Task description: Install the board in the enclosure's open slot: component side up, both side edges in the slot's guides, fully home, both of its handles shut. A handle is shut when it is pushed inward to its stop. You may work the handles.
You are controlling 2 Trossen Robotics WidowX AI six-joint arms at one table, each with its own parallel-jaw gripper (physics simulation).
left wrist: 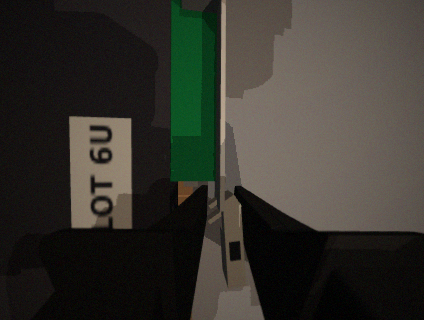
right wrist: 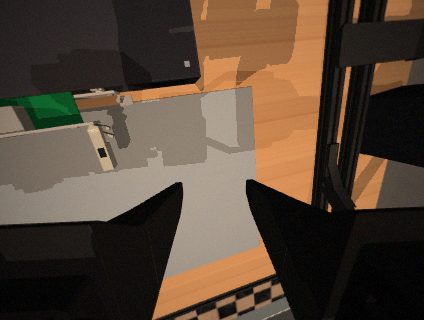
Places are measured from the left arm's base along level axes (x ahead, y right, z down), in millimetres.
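Pixels of known places: left gripper, between the fingertips: (left wrist: 220,191); right gripper, between the fingertips: (right wrist: 214,186).
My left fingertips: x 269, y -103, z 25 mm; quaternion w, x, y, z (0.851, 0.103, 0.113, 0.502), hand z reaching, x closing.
For each thing: its middle in the pictures, then the offset to it from my left fingertips. "*": a spot on its surface instead. Level surfaces: height alone.
- green board, a spot on its surface: (left wrist: 193,95) * dy -47, dx +45, dz -7 mm
- LOT 6U label, middle of its body: (left wrist: 102,203) dy -58, dx -33, dz -18 mm
- board's pale front edge, a spot on its surface: (left wrist: 223,63) * dy -39, dx +64, dz -21 mm
- beige handle with a black square, middle of its body: (left wrist: 234,251) dy +16, dx -21, dz -25 mm
- angled handle, middle of its body: (right wrist: 102,152) dy -98, dx +236, dz -9 mm
- enclosure, a spot on its surface: (right wrist: 131,41) * dy -207, dx +242, dz -18 mm
- mat, height of its surface: dz +29 mm
- small pale part, a spot on its surface: (right wrist: 126,100) * dy -158, dx +243, dz +4 mm
The green board (left wrist: 193,95) lies beside the dark enclosure, which carries a "LOT 6U" label (left wrist: 99,171). The board's pale front edge (left wrist: 223,63) faces the grey mat. A beige handle with a black square (left wrist: 233,247) sticks out from that edge at an angle. My left gripper (left wrist: 220,191) straddles this handle with its fingers narrowed on it. In the right wrist view the board (right wrist: 63,108), the angled handle (right wrist: 101,152) and the enclosure (right wrist: 131,41) show at the upper left. My right gripper (right wrist: 214,186) is open and empty above the mat (right wrist: 195,159).
A black frame with upright posts (right wrist: 338,111) stands at the right of the wooden table. A checkered strip (right wrist: 242,301) runs along the table's near edge. A small pale part (right wrist: 126,100) lies at the mat's far edge near the enclosure.
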